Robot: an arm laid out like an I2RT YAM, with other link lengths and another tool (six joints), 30 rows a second.
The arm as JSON. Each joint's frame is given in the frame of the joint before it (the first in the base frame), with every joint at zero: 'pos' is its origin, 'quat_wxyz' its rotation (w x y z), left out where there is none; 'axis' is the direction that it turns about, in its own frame. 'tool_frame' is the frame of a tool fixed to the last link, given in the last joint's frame.
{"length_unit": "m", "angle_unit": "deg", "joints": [
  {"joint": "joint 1", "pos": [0.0, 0.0, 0.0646], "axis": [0.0, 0.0, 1.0]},
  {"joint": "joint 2", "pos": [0.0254, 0.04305, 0.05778], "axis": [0.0, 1.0, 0.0]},
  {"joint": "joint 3", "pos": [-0.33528, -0.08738, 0.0], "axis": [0.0, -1.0, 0.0]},
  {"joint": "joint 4", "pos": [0.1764, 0.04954, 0.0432], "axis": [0.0, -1.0, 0.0]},
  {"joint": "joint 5", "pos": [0.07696, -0.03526, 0.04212], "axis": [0.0, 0.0, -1.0]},
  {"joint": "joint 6", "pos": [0.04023, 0.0, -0.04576], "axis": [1.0, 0.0, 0.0]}
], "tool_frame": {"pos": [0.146, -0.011, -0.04], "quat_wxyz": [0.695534, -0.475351, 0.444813, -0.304]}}
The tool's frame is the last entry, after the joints.
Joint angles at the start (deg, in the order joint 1, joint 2, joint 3, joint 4, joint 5, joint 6):
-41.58 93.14 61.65 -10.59 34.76 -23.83
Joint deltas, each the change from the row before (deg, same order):
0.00 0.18 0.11 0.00 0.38 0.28
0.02 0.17 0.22 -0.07 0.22 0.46
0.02 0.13 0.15 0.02 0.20 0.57
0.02 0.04 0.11 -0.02 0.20 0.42
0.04 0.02 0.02 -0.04 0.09 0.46
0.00 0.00 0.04 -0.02 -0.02 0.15
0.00 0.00 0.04 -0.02 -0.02 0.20
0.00 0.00 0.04 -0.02 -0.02 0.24
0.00 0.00 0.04 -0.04 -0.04 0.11
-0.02 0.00 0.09 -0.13 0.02 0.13
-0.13 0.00 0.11 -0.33 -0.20 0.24
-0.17 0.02 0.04 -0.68 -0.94 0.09
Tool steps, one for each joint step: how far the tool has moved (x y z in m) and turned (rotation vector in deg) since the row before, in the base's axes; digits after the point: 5 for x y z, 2 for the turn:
-0.00043 -0.00067 -0.00002 -0.12 -0.01 -0.44
0.00035 -0.00057 0.00012 -0.07 -0.27 -0.40
0.00038 -0.00046 0.00009 -0.09 -0.42 -0.44
0.00001 -0.00022 0.00038 -0.11 -0.30 -0.36
0.00012 0.00023 -0.00022 0.01 -0.32 -0.28
0.00017 0.00001 0.00005 0.01 -0.15 -0.07
0.00019 0.00002 0.00003 0.01 -0.19 -0.09
0.00020 0.00004 0.00001 0.01 -0.22 -0.12
0.00017 0.00004 0.00000 0.03 -0.11 -0.03
-0.00017 0.00000 0.00014 0.02 -0.07 -0.11
-0.00058 0.00023 -0.00061 0.26 -0.13 -0.11
0.00025 0.00147 -0.00294 0.92 -0.01 0.47

